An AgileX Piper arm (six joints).
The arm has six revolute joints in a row. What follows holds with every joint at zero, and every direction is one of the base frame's. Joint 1 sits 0.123 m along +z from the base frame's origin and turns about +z. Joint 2 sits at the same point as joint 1 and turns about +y. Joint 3 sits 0.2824 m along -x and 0.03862 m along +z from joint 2 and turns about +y. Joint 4 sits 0.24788 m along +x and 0.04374 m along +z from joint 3 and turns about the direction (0.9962, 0, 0.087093). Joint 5 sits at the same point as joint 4 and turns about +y. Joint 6 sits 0.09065 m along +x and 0.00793 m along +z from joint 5 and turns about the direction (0.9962, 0, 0.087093). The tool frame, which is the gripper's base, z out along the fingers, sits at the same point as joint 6; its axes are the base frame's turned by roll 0, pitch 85 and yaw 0 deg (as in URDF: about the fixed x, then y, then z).
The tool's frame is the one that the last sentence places.
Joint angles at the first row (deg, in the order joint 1, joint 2, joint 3, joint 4, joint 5, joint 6):
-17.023 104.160 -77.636 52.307 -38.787 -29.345
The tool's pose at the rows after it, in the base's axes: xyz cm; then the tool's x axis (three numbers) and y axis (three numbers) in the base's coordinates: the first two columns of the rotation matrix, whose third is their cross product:
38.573, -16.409, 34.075, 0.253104, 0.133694, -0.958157, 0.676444, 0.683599, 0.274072
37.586, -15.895, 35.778, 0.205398, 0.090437, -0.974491, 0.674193, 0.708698, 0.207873
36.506, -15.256, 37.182, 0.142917, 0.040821, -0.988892, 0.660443, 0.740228, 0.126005
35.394, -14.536, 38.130, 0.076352, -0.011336, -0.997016, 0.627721, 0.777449, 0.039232
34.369, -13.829, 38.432, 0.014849, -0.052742, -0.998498, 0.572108, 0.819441, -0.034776
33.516, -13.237, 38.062, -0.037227, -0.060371, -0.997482, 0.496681, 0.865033, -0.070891
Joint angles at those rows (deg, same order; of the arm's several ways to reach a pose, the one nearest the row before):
-17.018 101.241 -77.628 53.615 -36.926 -33.992
-17.017 98.152 -77.387 55.146 -34.215 -40.384
-17.068 94.910 -76.586 56.214 -30.770 -46.957
-17.272 91.661 -75.059 55.836 -26.598 -52.069
-17.793 88.699 -72.824 52.860 -21.553 -53.580
-18.761 86.302 -70.256 46.043 -15.528 -49.018

